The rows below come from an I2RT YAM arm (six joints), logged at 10 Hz.
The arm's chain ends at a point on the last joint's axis. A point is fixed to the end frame.
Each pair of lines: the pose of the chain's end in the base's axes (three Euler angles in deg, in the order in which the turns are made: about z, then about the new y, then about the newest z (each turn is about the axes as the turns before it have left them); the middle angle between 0 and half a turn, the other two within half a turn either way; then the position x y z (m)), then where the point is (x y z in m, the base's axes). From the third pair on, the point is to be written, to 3 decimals.
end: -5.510 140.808 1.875 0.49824 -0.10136 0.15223
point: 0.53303 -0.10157 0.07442
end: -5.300 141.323 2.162 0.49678 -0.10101 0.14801
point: 0.53090 -0.10092 0.06991
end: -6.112 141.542 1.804 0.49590 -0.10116 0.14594
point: 0.530 -0.102 0.068
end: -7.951 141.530 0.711 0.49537 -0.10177 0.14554
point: 0.529 -0.104 0.067
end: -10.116 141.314 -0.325 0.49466 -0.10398 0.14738
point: 0.528 -0.108 0.069
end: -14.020 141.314 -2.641 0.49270 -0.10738 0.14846
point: 0.526 -0.114 0.070
